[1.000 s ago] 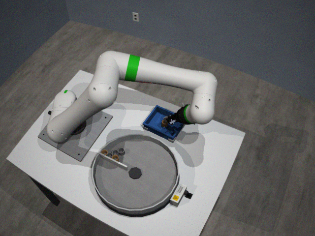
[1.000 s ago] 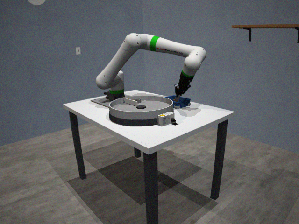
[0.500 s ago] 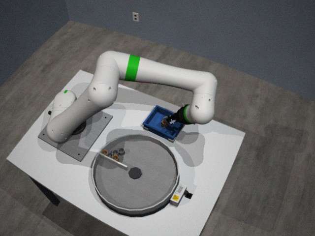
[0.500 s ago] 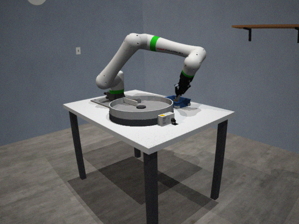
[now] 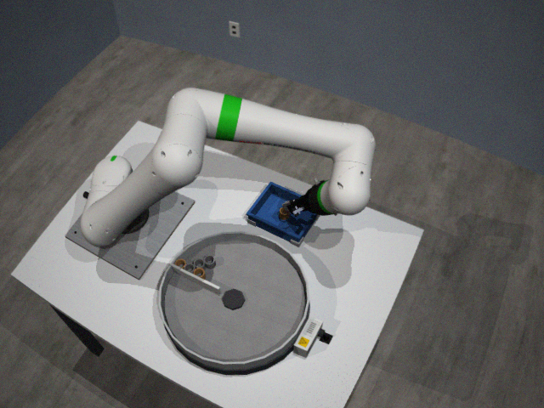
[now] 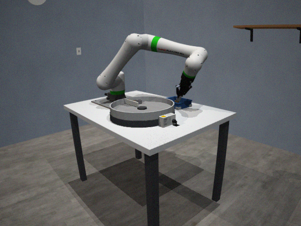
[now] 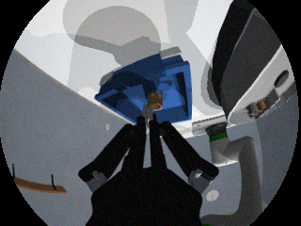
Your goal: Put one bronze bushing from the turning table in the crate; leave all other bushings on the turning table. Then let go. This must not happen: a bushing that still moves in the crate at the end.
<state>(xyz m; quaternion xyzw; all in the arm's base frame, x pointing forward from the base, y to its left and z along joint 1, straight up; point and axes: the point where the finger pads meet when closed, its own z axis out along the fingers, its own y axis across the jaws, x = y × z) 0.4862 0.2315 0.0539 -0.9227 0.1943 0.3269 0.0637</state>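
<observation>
Now: the blue crate 2 cm behind my hand, 1 cm to the right of it and 4 cm below it. The rest, counted from my hand: round grey turning table (1 cm behind, 36 cm to the right, 1 cm below).
</observation>
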